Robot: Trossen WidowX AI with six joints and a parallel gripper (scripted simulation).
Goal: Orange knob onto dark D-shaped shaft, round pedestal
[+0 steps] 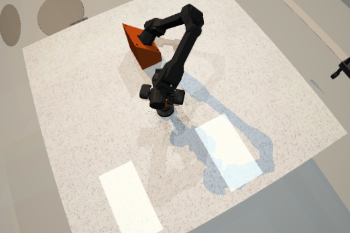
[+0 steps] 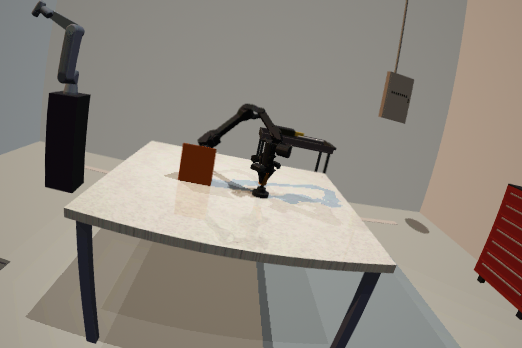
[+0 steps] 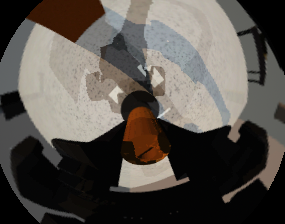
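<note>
Right now the orange knob is 2 cm above my gripper tip. From my gripper tip the other things lie so: dark round pedestal 4 cm below.
</note>
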